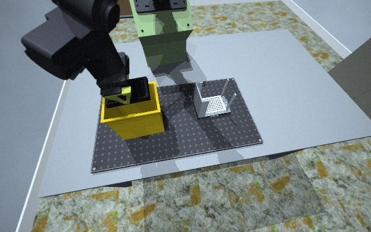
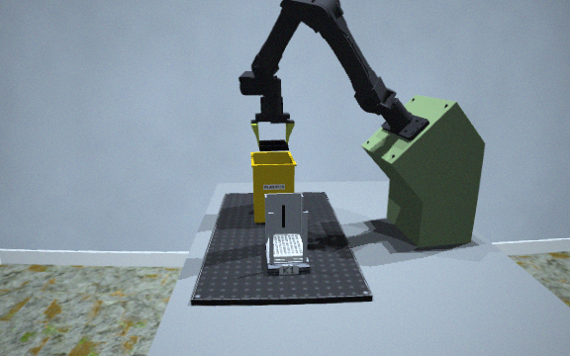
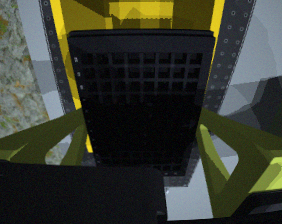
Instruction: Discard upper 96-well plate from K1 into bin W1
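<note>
Right now my hand is 14 cm above the yellow plastics bin W1. The rest, counted from my hand: black 96-well plate (right at my hand); then white 96-well plate (31 cm to the left, 20 cm below).
</note>
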